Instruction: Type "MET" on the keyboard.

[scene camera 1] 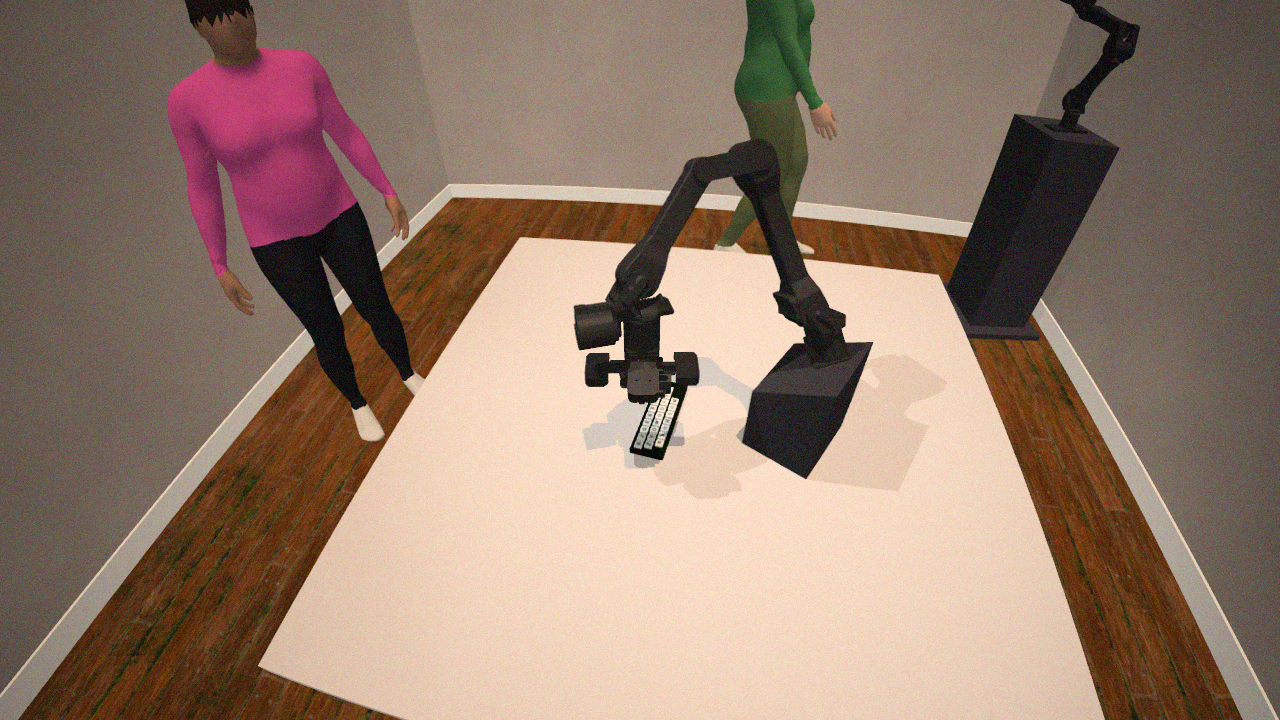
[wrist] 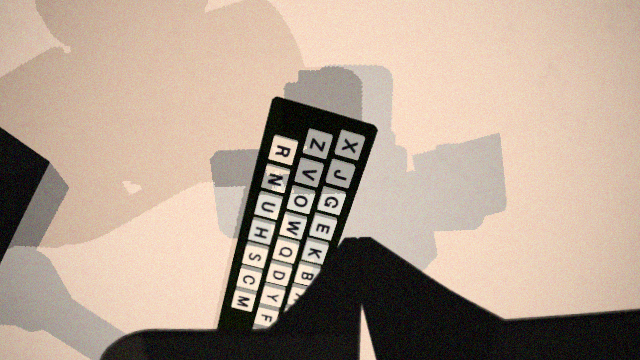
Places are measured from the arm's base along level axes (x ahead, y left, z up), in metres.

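Pixels of known places: gripper, fingertip midpoint: (scene camera 1: 641, 402) (wrist: 356, 250); arm's base, link origin: (scene camera 1: 830, 356).
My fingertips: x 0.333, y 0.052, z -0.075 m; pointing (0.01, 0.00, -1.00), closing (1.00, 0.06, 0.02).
Note:
Ahead of a thing's pixels: the offset from my fingertips to its top centre. Level surfaces: height alone.
The black keyboard @(0.032 m back, 0.067 m right, 0.107 m down) (scene camera 1: 655, 429) (wrist: 262, 120) with pale letter keys lies on the white table top @(0.123 m down) (scene camera 1: 680, 582) (wrist: 560, 75). In the wrist view it runs slantwise, with the M key @(0.060 m back, 0.103 m right, 0.107 m down) (wrist: 242, 301) near its lower left and the E key @(0.006 m back, 0.045 m right, 0.107 m down) (wrist: 323, 228) in the right column. The T key does not show; the keyboard's lower right part is hidden behind the gripper. My gripper (scene camera 1: 642, 399) (wrist: 356, 250) is shut and empty. It hangs over the keyboard's far part in the scene view. In the wrist view its tips appear just right of the K key @(0.011 m back, 0.063 m right, 0.107 m down) (wrist: 314, 252).
The arm's dark base block (scene camera 1: 796, 407) (wrist: 17, 187) stands right of the keyboard in the scene view. A second arm stands on a tall dark pedestal (scene camera 1: 1029, 223) at the back right. A person in pink (scene camera 1: 273, 152) stands left, and one in green (scene camera 1: 774, 62) stands behind.

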